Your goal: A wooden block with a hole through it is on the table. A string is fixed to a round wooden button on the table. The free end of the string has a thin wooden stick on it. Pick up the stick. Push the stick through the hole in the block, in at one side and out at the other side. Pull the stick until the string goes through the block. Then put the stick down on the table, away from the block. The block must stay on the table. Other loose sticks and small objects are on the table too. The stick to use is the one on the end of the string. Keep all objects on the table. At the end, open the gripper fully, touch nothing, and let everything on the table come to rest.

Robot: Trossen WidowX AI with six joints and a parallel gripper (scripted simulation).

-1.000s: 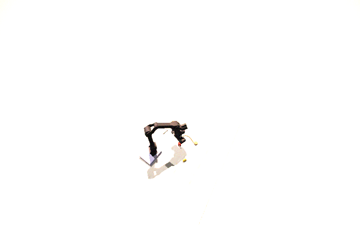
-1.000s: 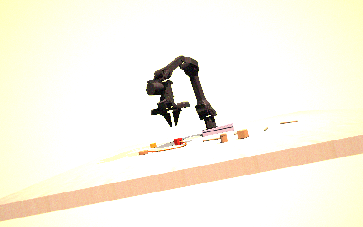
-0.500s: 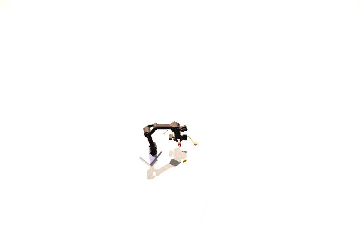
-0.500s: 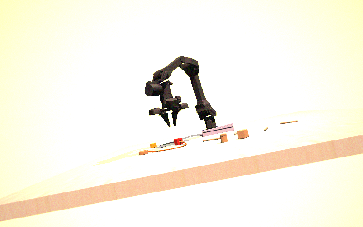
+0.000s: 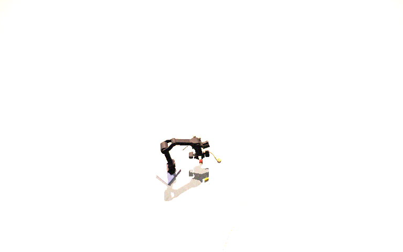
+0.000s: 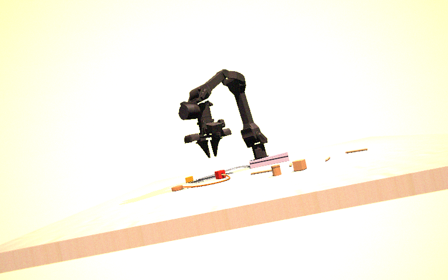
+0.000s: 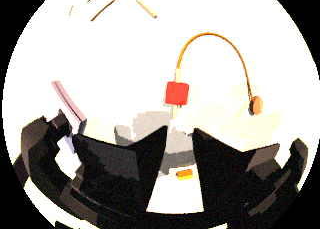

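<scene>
The red block lies 7 cm below my gripper tip, 2 cm to the left of it and 2 cm ahead of it. Also, from my gripper tip: thin wooden stick 7 cm below, 3 cm to the left, 2 cm ahead; then small yellow block 15 cm to the right, 8 cm behind, 7 cm below; then round wooden button 15 cm ahead, 10 cm to the right, 8 cm below.
</scene>
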